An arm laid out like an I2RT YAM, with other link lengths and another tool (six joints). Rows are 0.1 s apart.
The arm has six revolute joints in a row. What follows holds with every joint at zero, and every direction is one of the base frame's.
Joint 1 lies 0.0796 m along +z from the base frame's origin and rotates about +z.
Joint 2 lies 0.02 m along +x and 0.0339 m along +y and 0.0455 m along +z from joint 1 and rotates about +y.
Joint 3 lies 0.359 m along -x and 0.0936 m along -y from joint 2 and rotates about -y.
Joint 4 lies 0.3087 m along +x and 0.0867 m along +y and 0.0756 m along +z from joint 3 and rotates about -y.
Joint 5 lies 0.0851 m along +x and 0.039 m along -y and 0.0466 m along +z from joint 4 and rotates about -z.
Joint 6 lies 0.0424 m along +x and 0.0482 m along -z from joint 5 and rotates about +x.
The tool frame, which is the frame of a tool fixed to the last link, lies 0.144 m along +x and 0.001 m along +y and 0.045 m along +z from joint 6; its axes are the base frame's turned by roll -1.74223, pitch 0.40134 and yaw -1.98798 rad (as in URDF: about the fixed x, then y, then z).
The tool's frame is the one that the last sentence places.
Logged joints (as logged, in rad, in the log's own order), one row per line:
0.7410, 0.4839, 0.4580, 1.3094, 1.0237, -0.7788
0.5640, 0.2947, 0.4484, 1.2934, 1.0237, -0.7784
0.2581, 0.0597, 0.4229, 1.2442, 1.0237, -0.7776
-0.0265, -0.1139, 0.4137, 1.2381, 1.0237, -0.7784
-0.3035, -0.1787, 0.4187, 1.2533, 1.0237, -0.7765
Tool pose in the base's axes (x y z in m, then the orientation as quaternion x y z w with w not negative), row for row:
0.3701, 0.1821, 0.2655, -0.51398, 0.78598, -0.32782, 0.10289
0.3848, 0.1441, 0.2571, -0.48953, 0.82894, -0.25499, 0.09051
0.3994, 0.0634, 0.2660, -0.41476, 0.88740, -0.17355, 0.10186
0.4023, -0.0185, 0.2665, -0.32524, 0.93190, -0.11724, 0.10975
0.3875, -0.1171, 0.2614, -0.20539, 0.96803, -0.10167, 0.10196
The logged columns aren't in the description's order. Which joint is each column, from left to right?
Columns, left to right: joint 1, joint 5, joint 6, joint 2, joint 3, joint 4.
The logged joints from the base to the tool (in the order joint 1, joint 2, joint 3, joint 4, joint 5, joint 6), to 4 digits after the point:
0.7410, 1.3094, 1.0237, -0.7788, 0.4839, 0.4580
0.5640, 1.2934, 1.0237, -0.7784, 0.2947, 0.4484
0.2581, 1.2442, 1.0237, -0.7776, 0.0597, 0.4229
-0.0265, 1.2381, 1.0237, -0.7784, -0.1139, 0.4137
-0.3035, 1.2533, 1.0237, -0.7765, -0.1787, 0.4187

